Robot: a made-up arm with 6 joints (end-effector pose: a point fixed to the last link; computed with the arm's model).
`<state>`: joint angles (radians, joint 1 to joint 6).
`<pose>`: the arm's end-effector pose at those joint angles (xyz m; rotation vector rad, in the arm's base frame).
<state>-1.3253 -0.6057 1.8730 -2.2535 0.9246 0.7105</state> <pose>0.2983 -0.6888 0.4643 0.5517 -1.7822 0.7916</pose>
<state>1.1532 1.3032 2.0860 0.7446 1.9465 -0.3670</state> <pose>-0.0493 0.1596 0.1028 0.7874 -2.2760 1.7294</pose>
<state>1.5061 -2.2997 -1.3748 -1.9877 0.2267 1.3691</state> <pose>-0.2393 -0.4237 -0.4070 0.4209 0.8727 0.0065</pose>
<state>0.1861 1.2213 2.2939 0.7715 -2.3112 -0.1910</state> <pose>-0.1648 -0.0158 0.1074 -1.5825 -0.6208 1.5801</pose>
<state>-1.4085 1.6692 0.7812 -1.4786 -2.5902 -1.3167</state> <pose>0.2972 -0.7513 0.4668 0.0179 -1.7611 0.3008</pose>
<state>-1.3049 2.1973 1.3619 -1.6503 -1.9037 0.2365</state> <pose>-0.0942 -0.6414 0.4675 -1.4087 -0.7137 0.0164</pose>
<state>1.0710 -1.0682 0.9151 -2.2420 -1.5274 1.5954</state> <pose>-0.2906 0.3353 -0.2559 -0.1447 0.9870 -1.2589</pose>
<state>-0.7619 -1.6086 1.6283 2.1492 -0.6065 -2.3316</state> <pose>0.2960 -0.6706 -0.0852 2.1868 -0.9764 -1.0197</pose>
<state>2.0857 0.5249 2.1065 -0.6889 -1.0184 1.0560</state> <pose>0.0835 0.4417 -0.1281 0.2848 -0.8048 1.7515</pose>
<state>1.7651 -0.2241 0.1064 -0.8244 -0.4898 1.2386</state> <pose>0.0790 0.2190 0.2289 0.7253 -2.1762 1.1003</pose>
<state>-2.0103 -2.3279 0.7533 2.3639 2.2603 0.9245</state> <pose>-0.0642 -0.3051 1.0612 -0.3683 1.6771 -0.5610</pose>
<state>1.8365 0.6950 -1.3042 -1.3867 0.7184 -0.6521</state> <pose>0.2704 0.0748 -0.1958 2.3334 -0.3566 -0.2225</pose>
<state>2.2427 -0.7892 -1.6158 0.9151 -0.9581 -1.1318</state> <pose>-0.5531 0.0541 -0.2380 1.9745 2.3644 0.0743</pose>
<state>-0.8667 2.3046 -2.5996 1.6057 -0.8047 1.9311</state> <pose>0.0812 0.0072 0.2224 0.0868 -2.2748 -0.3762</pose>
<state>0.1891 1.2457 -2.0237 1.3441 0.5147 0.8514</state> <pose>0.0663 0.0878 0.3007 2.6303 -0.8672 -0.6599</pose>
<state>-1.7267 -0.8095 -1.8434 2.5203 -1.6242 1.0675</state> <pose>-0.1131 0.4921 0.6004 -1.9750 1.0803 -0.4569</pose>
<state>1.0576 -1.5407 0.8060 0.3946 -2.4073 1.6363</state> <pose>-0.2025 0.0013 -0.5136 1.3461 2.5737 0.6502</pose>
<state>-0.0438 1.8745 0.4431 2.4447 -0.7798 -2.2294</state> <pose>0.3866 -0.3953 -0.4909 0.7122 0.8085 -0.3894</pose>
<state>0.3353 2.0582 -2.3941 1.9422 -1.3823 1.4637</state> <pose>-0.0052 0.0107 0.2569 1.2322 -0.4334 -1.9708</pose>
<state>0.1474 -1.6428 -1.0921 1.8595 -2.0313 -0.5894</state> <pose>-0.4002 -0.8279 0.0696 0.1519 -0.9528 -0.5499</pose>
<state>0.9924 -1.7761 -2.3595 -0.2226 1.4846 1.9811</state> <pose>0.0100 -0.4650 -0.0995 -0.4817 -0.0719 -0.3495</pose>
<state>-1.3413 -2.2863 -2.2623 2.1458 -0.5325 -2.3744</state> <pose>0.1019 0.3884 0.5147 2.3347 1.4585 0.6397</pose>
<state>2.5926 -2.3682 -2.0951 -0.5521 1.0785 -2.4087</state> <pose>0.2588 0.2761 -0.1598 0.8898 -0.9231 1.2330</pose>
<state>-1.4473 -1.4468 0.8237 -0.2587 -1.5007 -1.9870</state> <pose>0.0898 -0.6107 0.4314 -0.1116 0.0246 0.4015</pose>
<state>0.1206 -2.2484 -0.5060 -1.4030 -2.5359 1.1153</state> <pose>-0.2416 -0.3813 0.0274 -2.8715 0.8702 -0.1452</pose>
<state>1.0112 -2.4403 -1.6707 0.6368 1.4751 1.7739</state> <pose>-0.0217 -0.5129 -0.3485 -0.3853 -1.4751 -1.1058</pose>
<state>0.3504 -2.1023 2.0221 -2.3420 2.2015 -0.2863</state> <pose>0.1832 0.1665 -0.5339 2.1403 0.7074 1.6126</pose>
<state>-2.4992 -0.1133 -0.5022 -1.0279 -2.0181 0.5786</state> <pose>0.1627 -0.0165 0.2020 -0.4637 -0.2595 2.2494</pose>
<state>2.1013 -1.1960 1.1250 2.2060 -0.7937 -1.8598</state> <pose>-0.0012 0.8770 0.1366 -0.5960 -0.6626 1.8744</pose>
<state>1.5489 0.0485 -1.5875 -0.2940 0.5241 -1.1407</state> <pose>-0.2254 0.0910 -0.0750 2.5237 1.1435 0.4926</pose>
